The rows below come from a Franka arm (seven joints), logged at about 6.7 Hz.
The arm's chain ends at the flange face. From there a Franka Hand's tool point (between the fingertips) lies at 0.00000 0.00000 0.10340 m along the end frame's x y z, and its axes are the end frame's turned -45 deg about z.
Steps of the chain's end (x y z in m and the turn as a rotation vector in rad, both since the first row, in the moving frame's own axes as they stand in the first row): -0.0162 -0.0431 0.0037 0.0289 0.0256 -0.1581; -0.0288 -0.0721 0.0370 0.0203 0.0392 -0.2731; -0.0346 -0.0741 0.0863 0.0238 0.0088 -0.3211; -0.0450 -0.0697 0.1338 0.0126 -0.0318 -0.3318; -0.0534 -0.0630 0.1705 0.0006 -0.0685 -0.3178; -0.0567 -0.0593 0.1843 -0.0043 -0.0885 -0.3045; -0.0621 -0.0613 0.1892 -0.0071 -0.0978 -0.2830; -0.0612 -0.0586 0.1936 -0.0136 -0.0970 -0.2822
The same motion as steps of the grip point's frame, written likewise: 0.0230 -0.0425 0.0036 0.0023 0.0385 -0.1581; 0.0351 -0.0706 0.0369 -0.0134 0.0421 -0.2731; 0.0301 -0.0783 0.0863 0.0106 0.0231 -0.3211; 0.0156 -0.0841 0.1337 0.0314 -0.0136 -0.3318; 0.0011 -0.0865 0.1703 0.0489 -0.0480 -0.3178; -0.0058 -0.0871 0.1839 0.0595 -0.0656 -0.3045; -0.0091 -0.0927 0.1887 0.0641 -0.0742 -0.2830; -0.0107 -0.0896 0.1931 0.0590 -0.0782 -0.2822
